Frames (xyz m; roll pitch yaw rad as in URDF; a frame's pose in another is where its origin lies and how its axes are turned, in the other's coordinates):
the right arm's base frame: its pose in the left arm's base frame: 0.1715 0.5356 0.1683 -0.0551 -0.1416 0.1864
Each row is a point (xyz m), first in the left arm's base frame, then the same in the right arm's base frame.
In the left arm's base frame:
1: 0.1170 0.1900 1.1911
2: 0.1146 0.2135 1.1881
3: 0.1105 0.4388 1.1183
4: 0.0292 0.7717 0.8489
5: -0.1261 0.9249 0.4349
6: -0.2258 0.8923 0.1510
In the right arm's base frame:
1: 0.0279 -0.3857 1.0095
2: 0.0295 -0.3620 1.0075
3: 0.0570 -0.1361 0.9454
4: 0.0009 0.2201 0.7005
5: -0.1805 0.4208 0.3187
6: -0.3235 0.4219 0.0520

